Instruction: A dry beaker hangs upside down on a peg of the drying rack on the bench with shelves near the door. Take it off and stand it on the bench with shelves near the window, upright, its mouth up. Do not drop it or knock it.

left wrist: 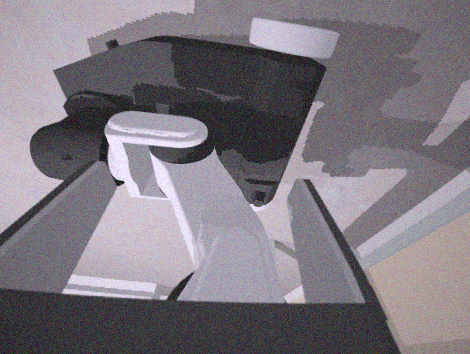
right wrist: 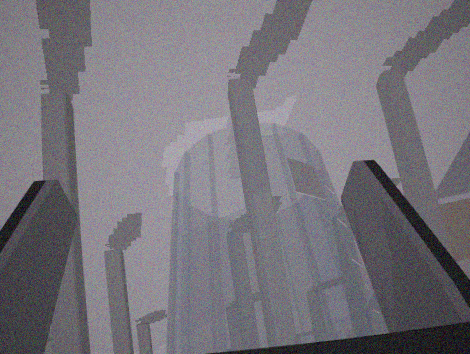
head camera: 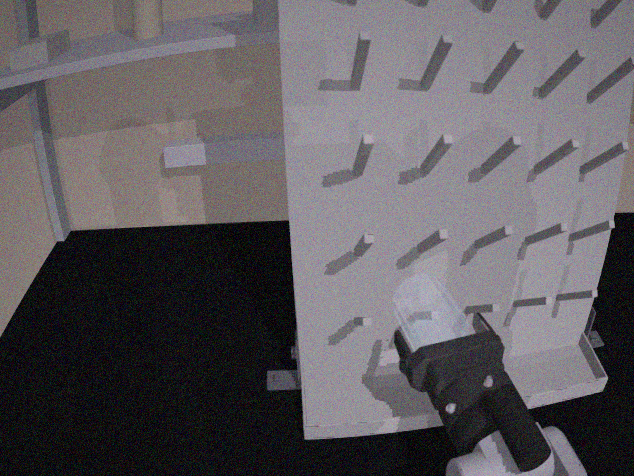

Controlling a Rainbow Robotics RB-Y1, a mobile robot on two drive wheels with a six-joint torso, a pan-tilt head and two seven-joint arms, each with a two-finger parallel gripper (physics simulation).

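Frame: origin at the robot's base, x back, y down, z right, level; metres.
Where they show: left gripper, fingertip midpoint: [left wrist: 203, 182]; right gripper, fingertip midpoint: [right wrist: 210, 189] [head camera: 438, 327].
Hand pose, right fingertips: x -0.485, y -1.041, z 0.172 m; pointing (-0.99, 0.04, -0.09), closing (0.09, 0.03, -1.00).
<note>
Each offset is from my right fingertips to the top centre of the thing. "spot": to the spot under its first point. Level surfaces: height alone.
The clear beaker @[dx +0.015, dy -0.071, dz -0.018 m] [head camera: 432, 299] [right wrist: 295, 240] hangs upside down on a bottom-row peg of the white drying rack [head camera: 312, 215] [right wrist: 150, 70], second from the left in the head view. The peg shows through its glass. My right gripper [head camera: 438, 327] [right wrist: 210, 189] is open, with one finger on each side of the beaker; in the right wrist view a gap shows between each fingertip and the glass. My left gripper [left wrist: 203, 182] is open and empty, with the robot's own body parts seen beyond its fingers. The bench near the window does not show.
Rows of bare pegs stick out above and beside the beaker. A shallow tray [head camera: 568, 386] juts from the rack's lower right. The rack stands on the black bench top @[dy +0.126 m] [head camera: 153, 333]. A shelf [head camera: 117, 57] and its post @[spot: dx -0.519, dy -0.069, dz -0.697 m] [head camera: 48, 163] are at the left.
</note>
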